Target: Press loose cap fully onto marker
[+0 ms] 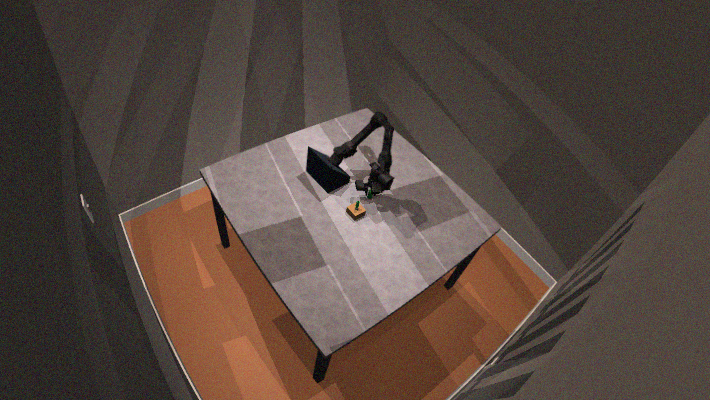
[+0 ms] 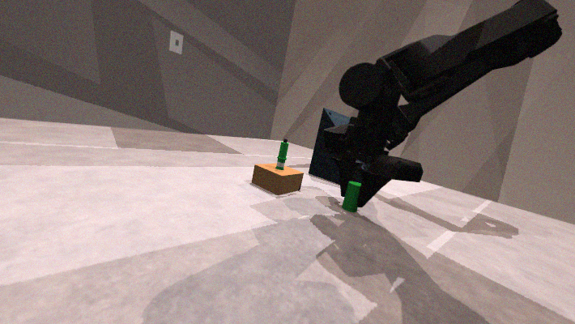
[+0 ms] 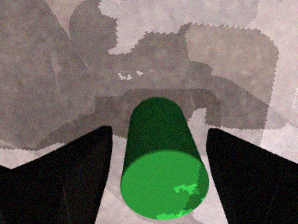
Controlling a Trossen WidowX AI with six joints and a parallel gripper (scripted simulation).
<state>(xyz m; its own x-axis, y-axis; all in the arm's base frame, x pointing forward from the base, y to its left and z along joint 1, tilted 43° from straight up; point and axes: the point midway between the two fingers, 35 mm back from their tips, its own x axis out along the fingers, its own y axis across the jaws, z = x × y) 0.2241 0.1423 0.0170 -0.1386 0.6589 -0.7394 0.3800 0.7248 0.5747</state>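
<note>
Right now my gripper tip is 130 mm to the left of the orange-brown holder block and 60 mm short of it. Round my gripper tip: green cap 10 mm above.
</note>
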